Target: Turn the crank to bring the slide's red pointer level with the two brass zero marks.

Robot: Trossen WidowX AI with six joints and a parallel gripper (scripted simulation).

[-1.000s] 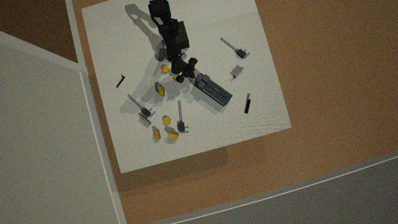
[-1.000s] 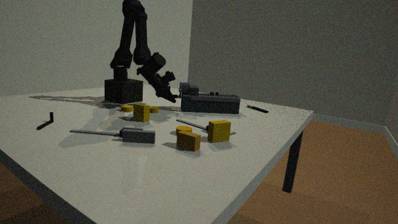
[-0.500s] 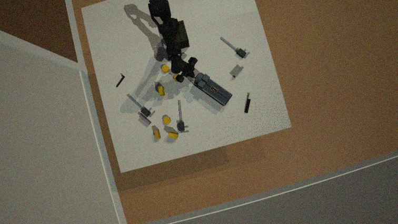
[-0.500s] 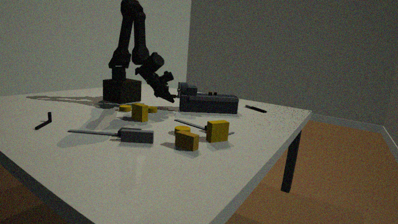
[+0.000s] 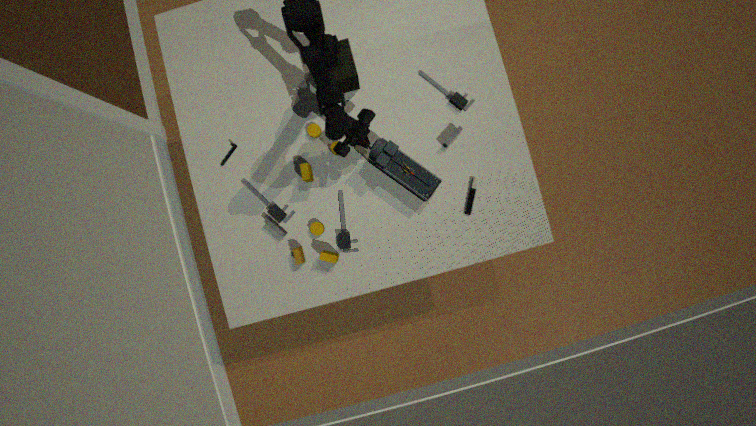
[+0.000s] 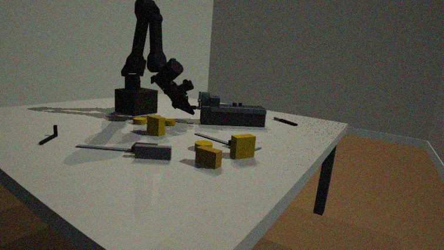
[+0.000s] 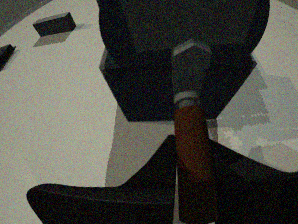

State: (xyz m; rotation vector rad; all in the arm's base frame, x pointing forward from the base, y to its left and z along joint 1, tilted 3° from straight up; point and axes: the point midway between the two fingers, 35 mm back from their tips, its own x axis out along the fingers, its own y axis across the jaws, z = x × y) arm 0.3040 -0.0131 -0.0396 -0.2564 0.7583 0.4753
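My gripper tip is now 3 cm below the brown crank handle, 2 cm past it and 1 cm to the left of it. Round my gripper tip: slide (16 cm ahead, 10 cm to the left, 5 cm above); then black l-shaped key (48 cm to the right, 21 cm behind, 2 cm below); then black bar (32 cm ahead, 29 cm to the left, 3 cm below).
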